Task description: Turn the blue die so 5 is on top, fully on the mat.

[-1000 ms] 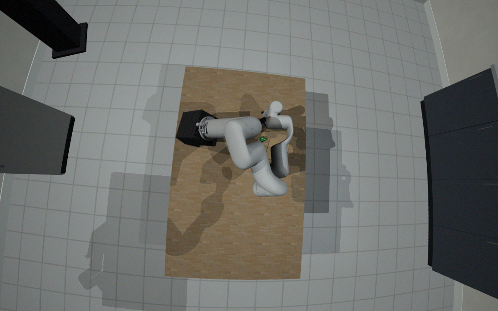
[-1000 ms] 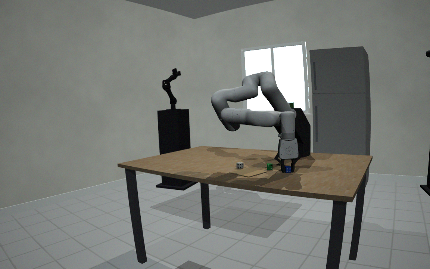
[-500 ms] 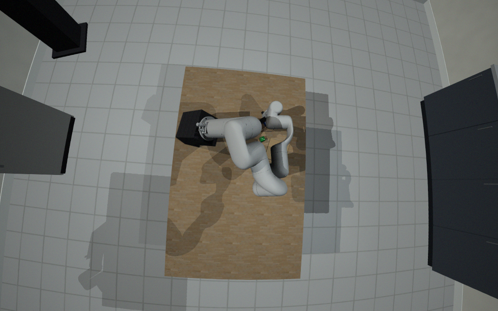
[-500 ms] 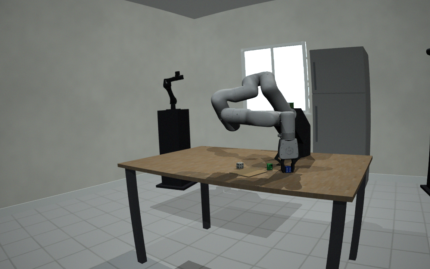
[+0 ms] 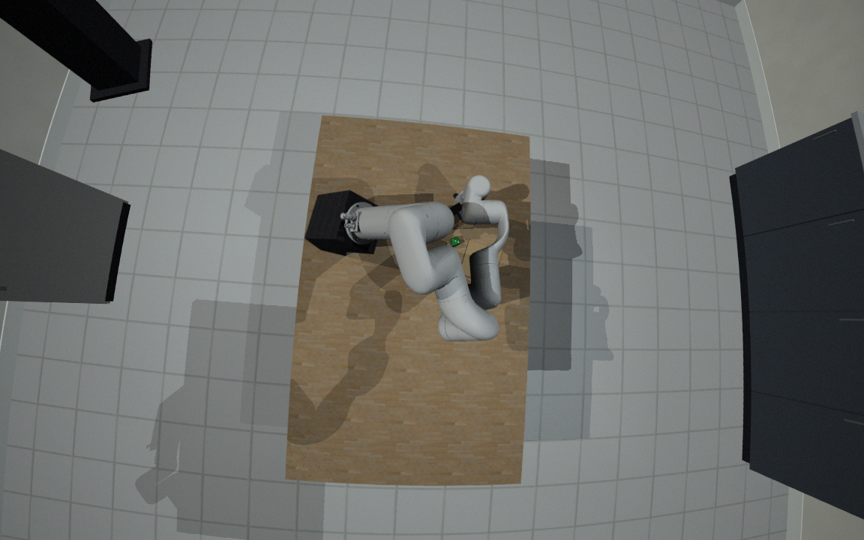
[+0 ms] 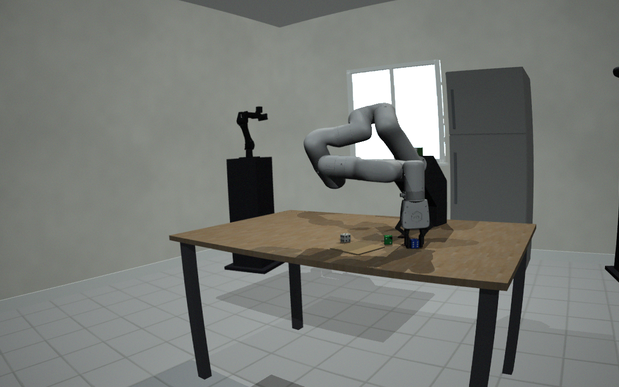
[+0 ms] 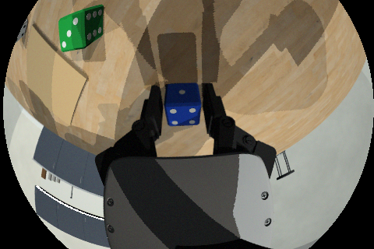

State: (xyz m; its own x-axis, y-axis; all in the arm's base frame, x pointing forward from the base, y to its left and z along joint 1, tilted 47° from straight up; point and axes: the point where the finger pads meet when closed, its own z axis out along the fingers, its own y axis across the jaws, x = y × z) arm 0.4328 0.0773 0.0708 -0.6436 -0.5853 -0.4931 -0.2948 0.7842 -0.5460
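My hand is 1 cm above the blue die. Also, from my hand: white die 6 cm behind, 28 cm to the right, 1 cm below; then tan mat 4 cm ahead, 20 cm to the right, 2 cm below; then green die 5 cm behind, 11 cm to the right, 1 cm below.
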